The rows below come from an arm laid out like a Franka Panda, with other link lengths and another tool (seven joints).
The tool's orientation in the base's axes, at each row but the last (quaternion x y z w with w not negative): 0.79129 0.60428 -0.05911 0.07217; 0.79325 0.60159 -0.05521 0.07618; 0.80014 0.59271 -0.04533 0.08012; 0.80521 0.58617 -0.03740 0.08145; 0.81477 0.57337 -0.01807 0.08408; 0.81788 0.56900 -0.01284 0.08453; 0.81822 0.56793 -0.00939 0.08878; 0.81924 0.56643 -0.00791 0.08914; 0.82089 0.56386 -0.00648 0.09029; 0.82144 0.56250 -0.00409 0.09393
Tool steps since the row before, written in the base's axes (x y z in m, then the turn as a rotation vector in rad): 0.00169 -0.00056 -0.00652 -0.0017 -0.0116 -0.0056; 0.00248 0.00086 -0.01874 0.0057 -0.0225 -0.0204; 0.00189 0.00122 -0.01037 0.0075 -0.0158 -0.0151; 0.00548 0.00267 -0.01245 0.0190 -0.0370 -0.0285; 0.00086 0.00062 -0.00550 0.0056 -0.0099 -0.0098; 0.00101 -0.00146 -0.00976 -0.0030 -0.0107 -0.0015; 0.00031 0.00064 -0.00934 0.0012 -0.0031 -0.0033; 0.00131 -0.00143 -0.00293 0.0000 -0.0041 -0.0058; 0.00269 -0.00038 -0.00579 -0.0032 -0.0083 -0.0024; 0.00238 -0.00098 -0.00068 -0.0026 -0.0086 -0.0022
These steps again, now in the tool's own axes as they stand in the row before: 0.00109 0.00150 0.00650 -0.0104 0.0011 0.0077; 0.00484 0.00114 0.01826 -0.0161 0.0103 0.0243; 0.00344 0.00069 0.01001 -0.0101 0.0105 0.0179; 0.00614 0.00332 0.01198 -0.0244 0.0266 0.0352; 0.00156 -0.00004 0.00538 -0.0061 0.0074 0.0116; 0.00014 0.00023 0.00992 -0.0108 0.0006 0.0029; 0.00179 -0.00119 0.00912 -0.0021 0.0017 0.0038; -0.00052 0.00131 0.00322 -0.0031 0.0006 0.0063; 0.00128 0.00181 0.00600 -0.0086 -0.0004 0.0034; 0.00005 0.00244 0.00106 -0.0086 0.0003 0.0033
